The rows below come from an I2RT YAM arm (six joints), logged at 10 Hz.
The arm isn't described. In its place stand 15 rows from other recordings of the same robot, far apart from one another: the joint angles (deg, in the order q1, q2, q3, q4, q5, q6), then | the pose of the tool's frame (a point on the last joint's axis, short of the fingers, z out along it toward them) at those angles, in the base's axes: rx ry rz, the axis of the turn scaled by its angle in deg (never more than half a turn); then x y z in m.
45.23, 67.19, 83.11, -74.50, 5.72, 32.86 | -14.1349, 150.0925, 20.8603, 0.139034, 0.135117, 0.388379
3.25, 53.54, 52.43, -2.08, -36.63, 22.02 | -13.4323, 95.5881, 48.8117, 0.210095, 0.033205, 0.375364
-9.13, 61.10, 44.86, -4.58, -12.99, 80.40 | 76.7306, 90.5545, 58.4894, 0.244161, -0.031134, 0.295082
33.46, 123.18, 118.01, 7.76, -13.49, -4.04 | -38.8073, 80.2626, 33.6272, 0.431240, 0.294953, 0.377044
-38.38, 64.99, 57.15, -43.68, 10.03, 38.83 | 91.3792, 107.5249, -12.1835, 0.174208, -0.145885, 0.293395
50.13, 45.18, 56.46, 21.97, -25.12, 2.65 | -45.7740, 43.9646, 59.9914, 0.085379, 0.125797, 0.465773
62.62, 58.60, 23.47, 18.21, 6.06, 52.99 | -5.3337, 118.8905, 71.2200, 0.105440, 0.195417, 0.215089
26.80, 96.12, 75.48, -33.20, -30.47, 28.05 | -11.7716, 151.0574, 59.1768, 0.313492, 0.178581, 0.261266
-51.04, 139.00, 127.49, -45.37, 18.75, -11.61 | 59.4098, 143.2470, -45.7899, 0.324442, -0.419424, 0.206397
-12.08, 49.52, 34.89, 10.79, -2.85, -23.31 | -11.4721, 94.1447, -24.7026, 0.205852, -0.042245, 0.303145
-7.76, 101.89, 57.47, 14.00, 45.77, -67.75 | -38.1401, 129.5045, -89.7923, 0.369706, -0.076125, 0.193171
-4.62, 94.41, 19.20, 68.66, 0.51, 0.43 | 4.6374, 96.4603, -3.5777, 0.268835, -0.022042, 0.142652
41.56, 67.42, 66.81, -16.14, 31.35, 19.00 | 0.9177, 104.6105, 13.5673, 0.209998, 0.161431, 0.384564
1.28, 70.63, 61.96, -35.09, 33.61, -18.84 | -6.2929, 132.8207, -47.9566, 0.258919, -0.013925, 0.313253
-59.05, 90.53, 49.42, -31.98, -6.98, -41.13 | 23.9855, 161.6369, -12.2374, 0.146832, -0.236441, 0.157000
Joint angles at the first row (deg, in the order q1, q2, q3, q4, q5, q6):
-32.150, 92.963, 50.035, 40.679, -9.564, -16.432
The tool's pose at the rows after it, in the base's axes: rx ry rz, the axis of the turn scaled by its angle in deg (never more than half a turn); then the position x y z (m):
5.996, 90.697, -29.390, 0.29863, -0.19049, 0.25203
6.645, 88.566, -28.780, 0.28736, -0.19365, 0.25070
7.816, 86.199, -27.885, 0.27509, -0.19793, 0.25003
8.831, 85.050, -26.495, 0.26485, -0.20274, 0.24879
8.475, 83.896, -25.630, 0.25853, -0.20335, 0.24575
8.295, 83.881, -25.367, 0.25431, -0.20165, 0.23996
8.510, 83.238, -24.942, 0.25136, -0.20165, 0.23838
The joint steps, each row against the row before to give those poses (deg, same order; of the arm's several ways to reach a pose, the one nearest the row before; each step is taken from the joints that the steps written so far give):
-1.496, -1.481, -2.337, 3.539, -1.579, 1.578
-1.642, -0.927, -2.317, 3.423, -1.740, 1.593
-1.977, -0.880, -2.190, 3.544, -1.842, 2.328
-1.941, -0.620, -1.455, 1.847, -2.117, 2.165
-0.954, -0.105, -1.556, 2.669, -1.701, 1.029
-0.313, -0.007, -1.645, 1.678, -0.592, 0.124
-0.391, 0.003, -0.781, 1.421, -0.484, 0.774

